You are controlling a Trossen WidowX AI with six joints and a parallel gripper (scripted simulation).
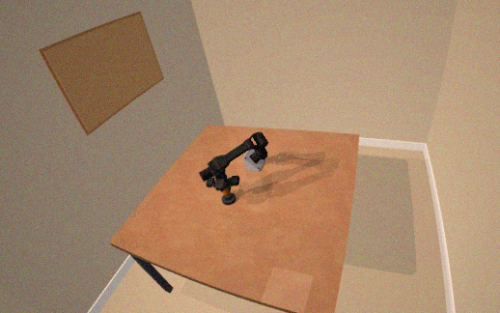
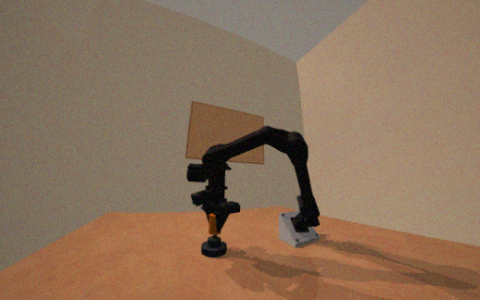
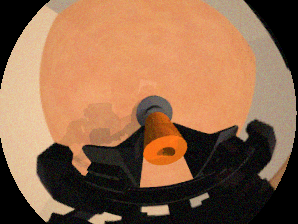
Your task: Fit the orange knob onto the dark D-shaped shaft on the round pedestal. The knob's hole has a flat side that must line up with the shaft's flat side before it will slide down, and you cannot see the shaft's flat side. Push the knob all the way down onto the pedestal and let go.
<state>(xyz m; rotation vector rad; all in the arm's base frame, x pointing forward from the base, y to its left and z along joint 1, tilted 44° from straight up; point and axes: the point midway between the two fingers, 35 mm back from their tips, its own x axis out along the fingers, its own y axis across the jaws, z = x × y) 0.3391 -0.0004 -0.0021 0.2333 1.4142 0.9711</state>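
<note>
The orange knob lies 2 cm above my gripper tip. From my gripper tip the other things lie so: round dark pedestal 4 cm below.
</note>
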